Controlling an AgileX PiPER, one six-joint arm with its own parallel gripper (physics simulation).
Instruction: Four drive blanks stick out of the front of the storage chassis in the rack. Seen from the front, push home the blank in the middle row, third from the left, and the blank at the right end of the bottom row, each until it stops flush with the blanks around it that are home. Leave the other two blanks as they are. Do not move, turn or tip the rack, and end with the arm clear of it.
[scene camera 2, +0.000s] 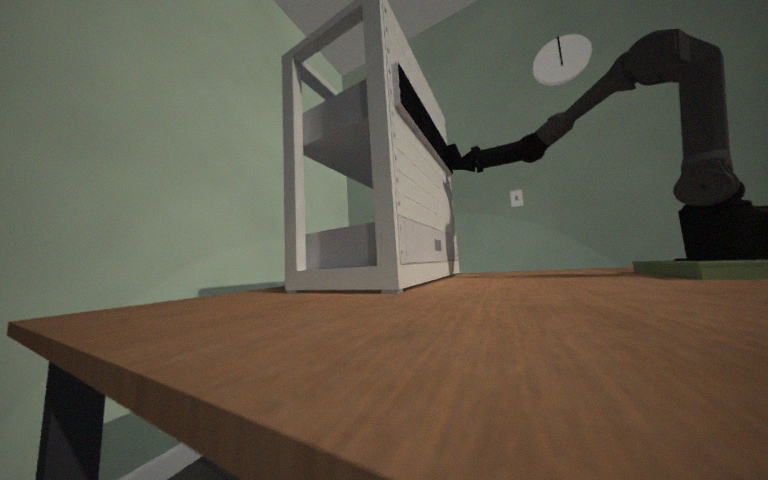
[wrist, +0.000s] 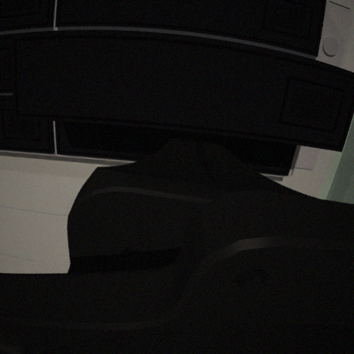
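The white rack (scene camera 2: 387, 237) stands upright on the table, with the black chassis front (scene camera 2: 420, 117) seen at a steep angle. In the wrist view, a wide black blank (wrist: 150, 80) at the right end of the middle row stands out and overhangs the row below. The bottom row's right-end blank (wrist: 100, 139) lies in shadow under it; its depth is hard to tell. My gripper (scene camera 2: 454, 164) (wrist: 187, 153) is shut, its tips together in front of that bottom blank, below the overhanging one. Contact cannot be told. The middle row's third blank cannot be made out separately.
A top-row blank (wrist: 190, 15) is above the overhanging one. Pale panels (wrist: 30, 195) lie below the chassis. The arm (scene camera 2: 594, 93) reaches in from its green base plate (scene camera 2: 668, 270) on the wooden table (scene camera 2: 453, 362). A clock (scene camera 2: 574, 53) hangs on the wall.
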